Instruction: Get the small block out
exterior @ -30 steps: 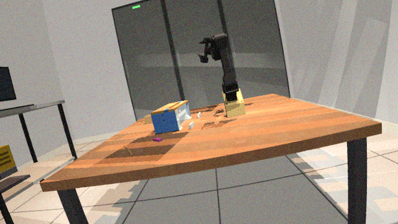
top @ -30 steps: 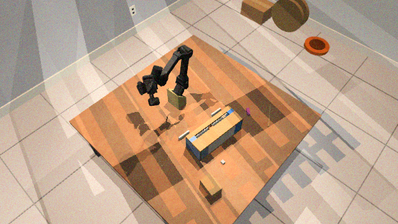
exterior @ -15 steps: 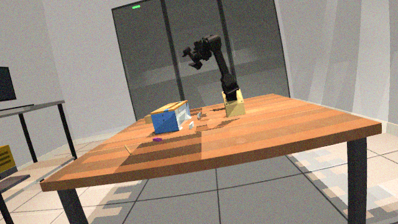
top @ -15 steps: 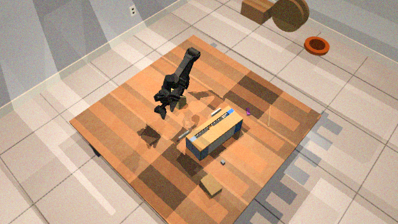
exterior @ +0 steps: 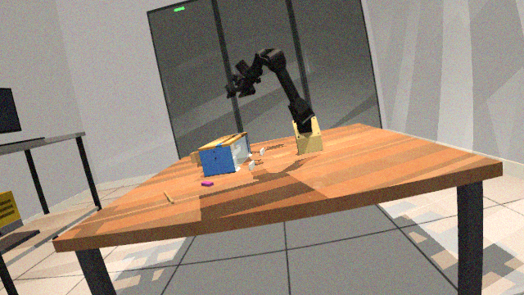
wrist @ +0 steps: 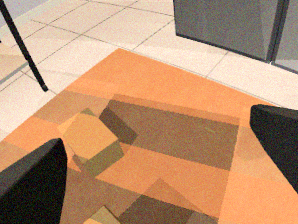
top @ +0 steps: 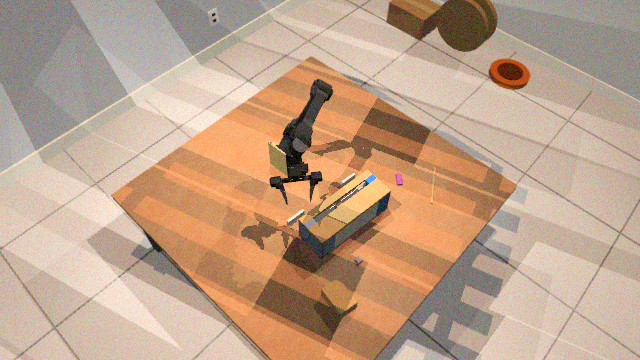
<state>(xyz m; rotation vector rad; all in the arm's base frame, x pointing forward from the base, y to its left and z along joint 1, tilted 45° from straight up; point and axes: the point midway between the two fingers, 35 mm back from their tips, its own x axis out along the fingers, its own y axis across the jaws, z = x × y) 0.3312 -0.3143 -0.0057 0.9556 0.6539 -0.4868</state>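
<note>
The tan block is 24 cm below my gripper tip, 21 cm to the left of it and 2 cm ahead of it. Also, from my gripper tip: grey cube 32 cm below, 21 cm ahead, 12 cm to the left; tan box 30 cm below, 27 cm ahead, 6 cm to the right; thin stick 64 cm to the left, 33 cm below, 21 cm ahead.
</note>
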